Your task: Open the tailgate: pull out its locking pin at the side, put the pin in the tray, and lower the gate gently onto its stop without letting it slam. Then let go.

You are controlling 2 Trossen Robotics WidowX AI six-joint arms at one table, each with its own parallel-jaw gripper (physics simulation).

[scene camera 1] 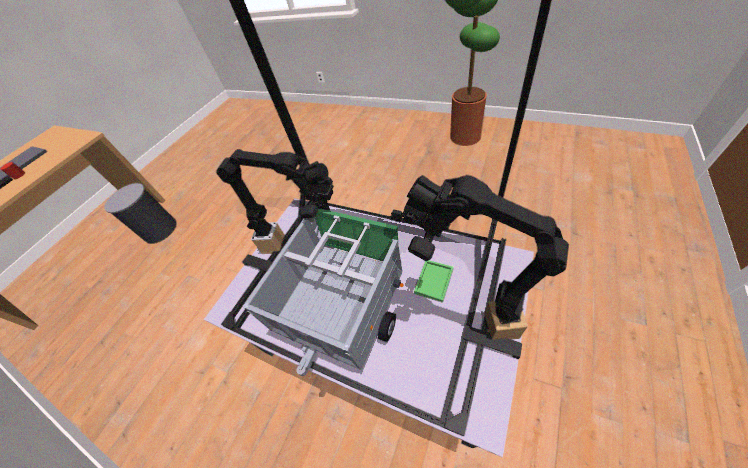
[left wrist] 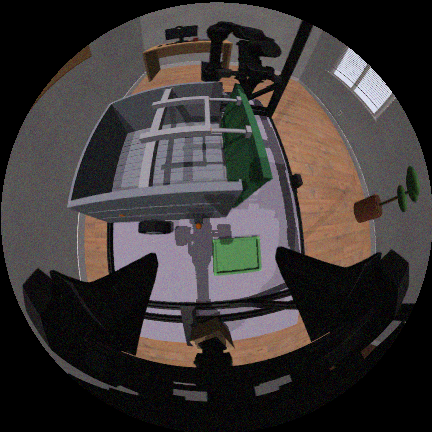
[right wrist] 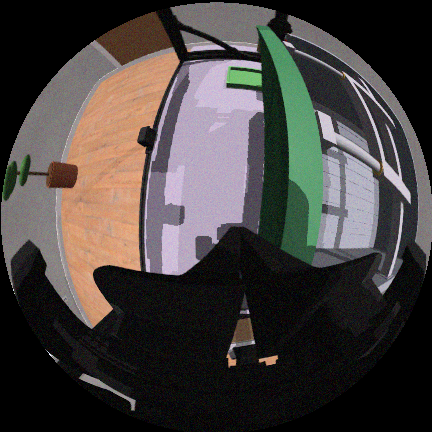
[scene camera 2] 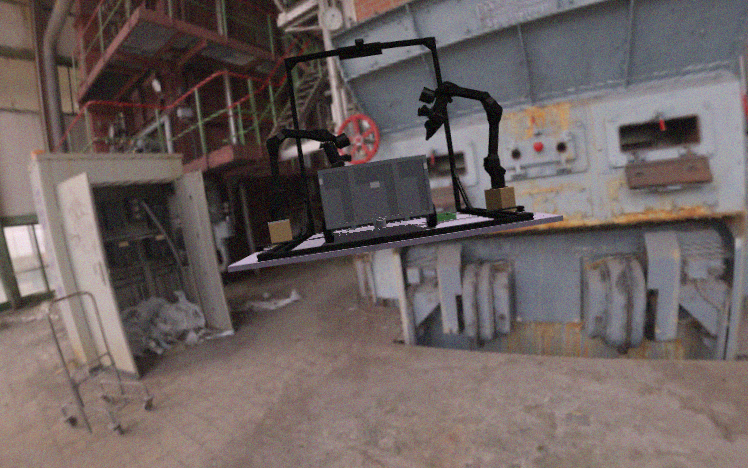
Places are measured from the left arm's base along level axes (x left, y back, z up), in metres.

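Pixels of known places: left gripper, between the fingertips: [left wrist: 217, 257] [scene camera 2: 428, 138]; right gripper, between the fingertips: [left wrist: 247, 97] [right wrist: 236, 233]; left arm's base, origin of its link: [scene camera 1: 507, 313] [left wrist: 212, 345] [scene camera 2: 498, 188]; right arm's base, origin of its link: [scene camera 1: 263, 230] [right wrist: 246, 350] [scene camera 2: 278, 220].
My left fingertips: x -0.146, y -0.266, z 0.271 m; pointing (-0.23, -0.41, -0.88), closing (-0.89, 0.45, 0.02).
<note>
For each thing: its top centre in the pictures, then the offset to it from my left fingertips. "*": a spot on its surface instead. Level surfaces: height alone.
- grey trailer, centre of its top: [left wrist: 139, 118] [scene camera 1: 320, 272] [scene camera 2: 370, 164] dz -0.098, dx +0.009, dy -0.321 m
- small orange pin, centre of its top: [left wrist: 198, 211] [scene camera 1: 392, 281] dz -0.263, dx -0.022, dy -0.099 m
- green tray, centre of its top: [left wrist: 237, 255] [right wrist: 251, 75] [scene camera 1: 434, 278] [scene camera 2: 440, 214] dz -0.366, dx -0.067, dy +0.062 m
- table, height of its surface: dz -0.388 m
- trailer's wheel, centre of its top: [left wrist: 147, 225] [scene camera 1: 385, 320] dz -0.284, dx +0.119, dy -0.138 m
- hitch, a spot on its surface: [scene camera 1: 305, 362] * dz -0.302, dx +0.229, dy -0.422 m
A grey trailer [scene camera 1: 326, 297] [scene camera 2: 377, 190] [left wrist: 153, 197] stands on the lilac table top. Its green tailgate [scene camera 1: 372, 237] [left wrist: 241, 149] [right wrist: 294, 160] stands raised at the far end. A small orange pin [scene camera 1: 401, 284] [left wrist: 198, 225] shows at the trailer's side by the gate's corner. The green tray [scene camera 1: 433, 280] [scene camera 2: 446, 215] [left wrist: 236, 255] [right wrist: 243, 77] lies empty beside it. My left gripper [scene camera 1: 421, 247] [scene camera 2: 430, 125] [left wrist: 217, 257] is open and empty, hanging above the pin and tray. My right gripper [scene camera 1: 309, 209] [scene camera 2: 341, 160] [right wrist: 236, 233] is shut on nothing, close against the gate's other end, on its outer side.
A black frame [scene camera 1: 479, 279] with two tall posts [scene camera 1: 279, 102] [scene camera 1: 521, 116] rims the table [scene camera 1: 419, 371]. Each arm stands on a wooden block [scene camera 1: 267, 239] [scene camera 1: 504, 327]. The trailer's wheel [scene camera 1: 387, 326] and hitch [scene camera 1: 305, 362] stick out. A potted plant [scene camera 1: 468, 116] stands on the floor behind.
</note>
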